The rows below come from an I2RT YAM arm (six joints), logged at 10 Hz.
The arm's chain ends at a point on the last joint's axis. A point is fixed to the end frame.
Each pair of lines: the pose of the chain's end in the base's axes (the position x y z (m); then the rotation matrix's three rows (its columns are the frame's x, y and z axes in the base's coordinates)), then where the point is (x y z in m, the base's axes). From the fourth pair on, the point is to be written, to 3 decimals.
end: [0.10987 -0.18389 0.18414], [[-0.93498 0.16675 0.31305], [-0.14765 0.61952 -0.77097], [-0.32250 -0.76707 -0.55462]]
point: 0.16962 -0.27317 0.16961
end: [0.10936 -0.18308 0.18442], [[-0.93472 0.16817 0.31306], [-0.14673 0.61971 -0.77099], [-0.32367 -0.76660 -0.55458]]
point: 0.16906 -0.27240 0.16992
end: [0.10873 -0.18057 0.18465], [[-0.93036 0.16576 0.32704], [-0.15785 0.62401 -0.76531], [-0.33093 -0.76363 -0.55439]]
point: 0.16968 -0.26908 0.17034
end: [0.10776 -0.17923 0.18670], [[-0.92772 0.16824 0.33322], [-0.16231 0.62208 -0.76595], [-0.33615 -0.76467 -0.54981]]
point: 0.169 -0.268 0.173
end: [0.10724 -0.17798 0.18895], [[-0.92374 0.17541 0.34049], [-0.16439 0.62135 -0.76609], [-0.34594 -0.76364 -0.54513]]
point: 0.169 -0.266 0.176
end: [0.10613 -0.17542 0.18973], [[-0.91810 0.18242 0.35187], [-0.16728 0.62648 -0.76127], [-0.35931 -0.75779 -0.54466]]
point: 0.168 -0.263 0.177
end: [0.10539 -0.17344 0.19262], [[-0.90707 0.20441 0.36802], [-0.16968 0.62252 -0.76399], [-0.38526 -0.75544 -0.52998]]
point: 0.168 -0.261 0.182
